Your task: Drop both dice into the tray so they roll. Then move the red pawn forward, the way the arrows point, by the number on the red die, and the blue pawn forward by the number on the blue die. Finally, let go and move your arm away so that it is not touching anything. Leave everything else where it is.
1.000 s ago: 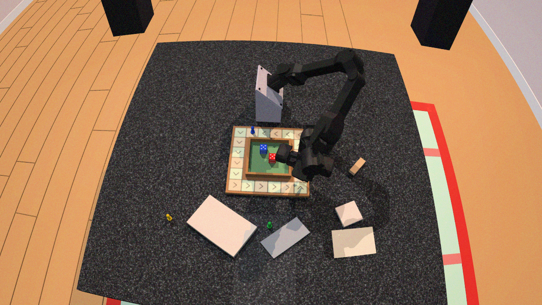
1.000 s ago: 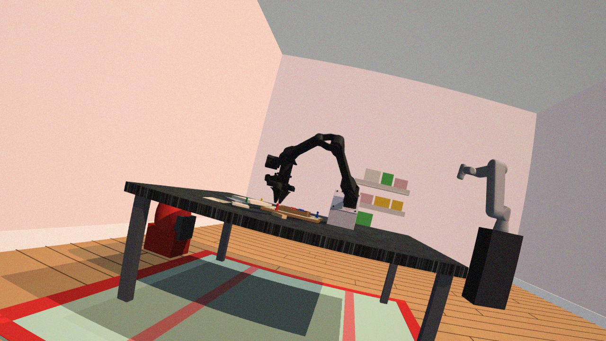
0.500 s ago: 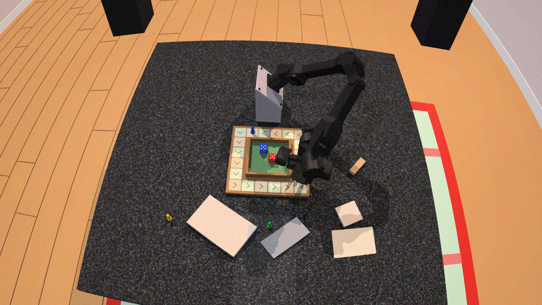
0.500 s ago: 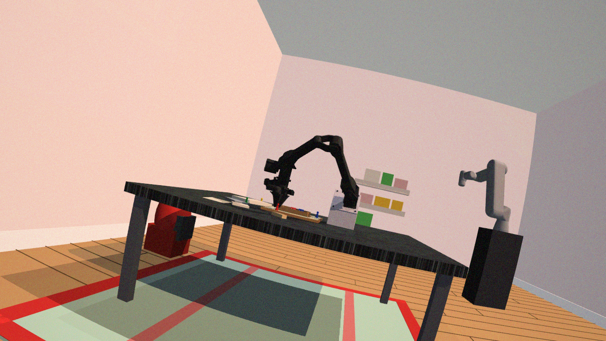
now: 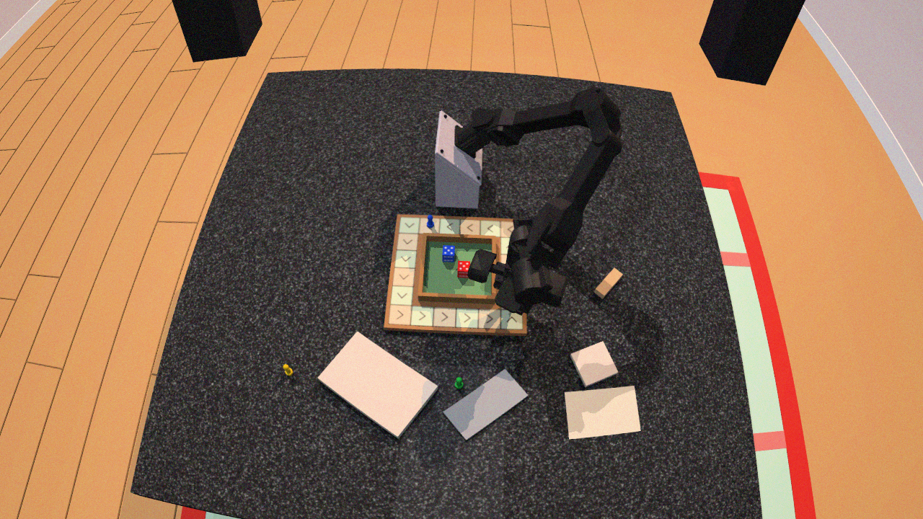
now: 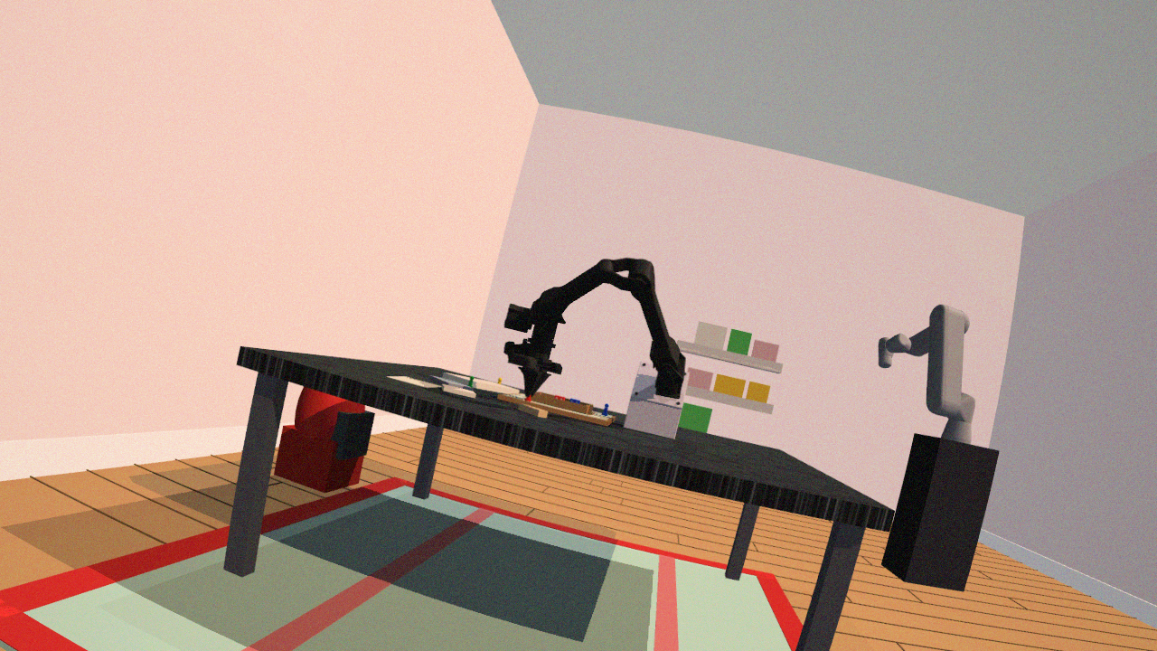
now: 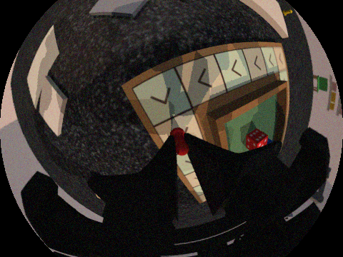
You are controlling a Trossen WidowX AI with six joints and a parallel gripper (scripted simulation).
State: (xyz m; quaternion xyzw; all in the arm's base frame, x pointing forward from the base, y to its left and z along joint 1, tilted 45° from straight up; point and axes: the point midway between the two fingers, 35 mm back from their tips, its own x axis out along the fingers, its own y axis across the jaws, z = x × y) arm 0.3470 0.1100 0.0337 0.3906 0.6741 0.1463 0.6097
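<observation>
The blue pawn lies 19 cm behind my gripper tip, 18 cm to the right of it and 1 cm above it. From my gripper tip the other things lie so: small wooden block: 5 cm behind, 22 cm to the left, 2 cm below; then red pawn: right at my gripper tip; then green pawn: 18 cm ahead, 11 cm to the right, 1 cm below.
</observation>
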